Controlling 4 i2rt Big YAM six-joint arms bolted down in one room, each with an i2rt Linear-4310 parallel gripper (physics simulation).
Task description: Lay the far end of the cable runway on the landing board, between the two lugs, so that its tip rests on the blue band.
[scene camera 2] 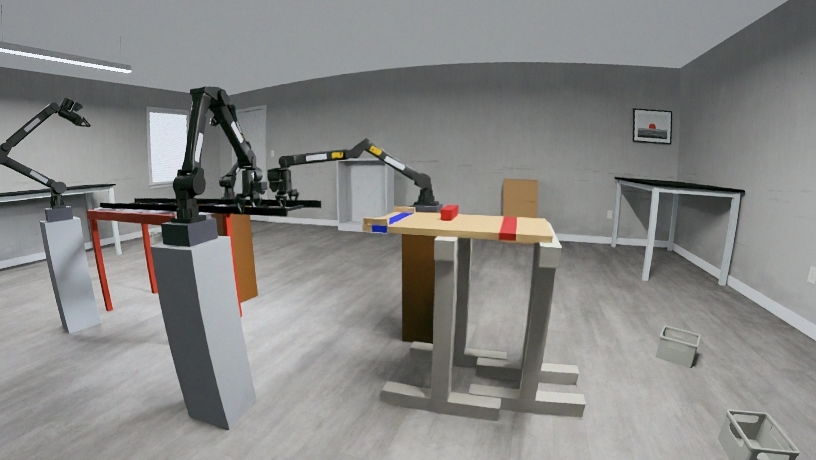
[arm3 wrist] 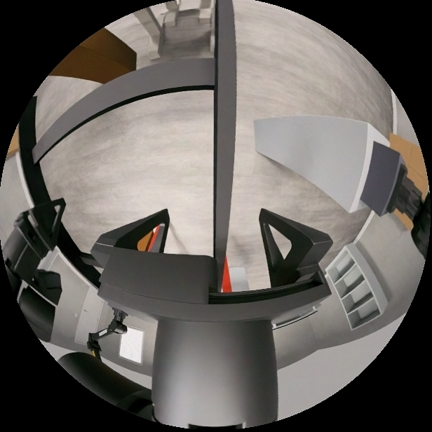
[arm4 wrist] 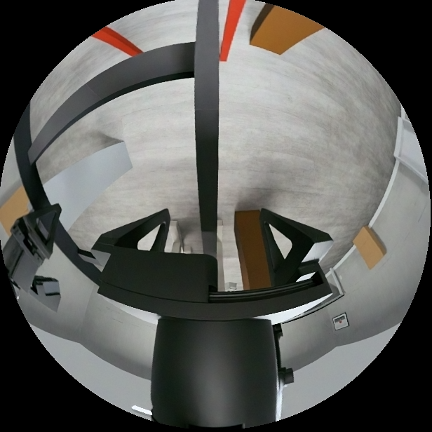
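The dark cable runway (arm3 wrist: 226, 125) (arm4 wrist: 207, 125) (scene camera 2: 308, 203) lies across a red table, its right end in the air, apart from the landing board (scene camera 2: 477, 224). The board has a blue band (scene camera 2: 400, 217) near its left end, where low wooden lugs show small. Arm3's gripper (arm3 wrist: 215, 212) and arm4's gripper (arm4 wrist: 215, 212) are open, each with a runway rail passing between and beyond its spread fingers. In scene camera 2, the foreground arm's gripper and the right arm's gripper are low at the runway; another behind is partly hidden. The far left arm's gripper (scene camera 2: 84, 122) is raised, away from it.
The red table (scene camera 2: 100, 260) stands on the left. A red block (scene camera 2: 449, 212) and a red band (scene camera 2: 508, 228) are on the board, which rests on grey trestles (scene camera 2: 443, 320). A grey pedestal (scene camera 2: 200, 331) stands in front, a brown one (scene camera 2: 417, 285) behind the board. Two bins (scene camera 2: 677, 347) (scene camera 2: 757, 437) are at right.
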